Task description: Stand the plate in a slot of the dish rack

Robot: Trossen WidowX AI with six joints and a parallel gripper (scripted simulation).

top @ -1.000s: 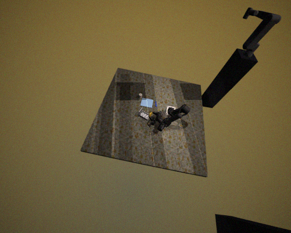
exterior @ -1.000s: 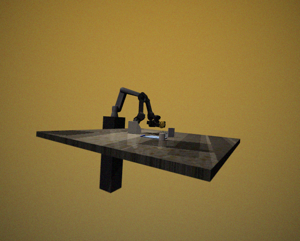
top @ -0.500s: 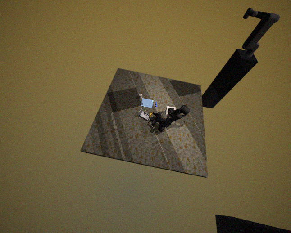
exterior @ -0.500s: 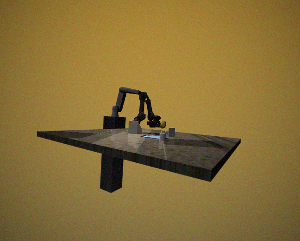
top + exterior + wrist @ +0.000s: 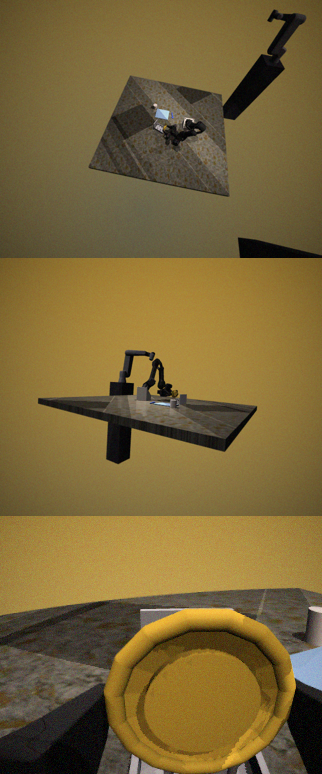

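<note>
My gripper tip is 50 mm short of the dish rack, 20 mm to the left of it and 50 mm above it. Also, from my gripper tip: cup (140 mm ahead, 300 mm to the right, 50 mm below); then light blue mat (40 mm ahead, 220 mm to the right, 70 mm below); then yellow plate (10 mm behind).
</note>
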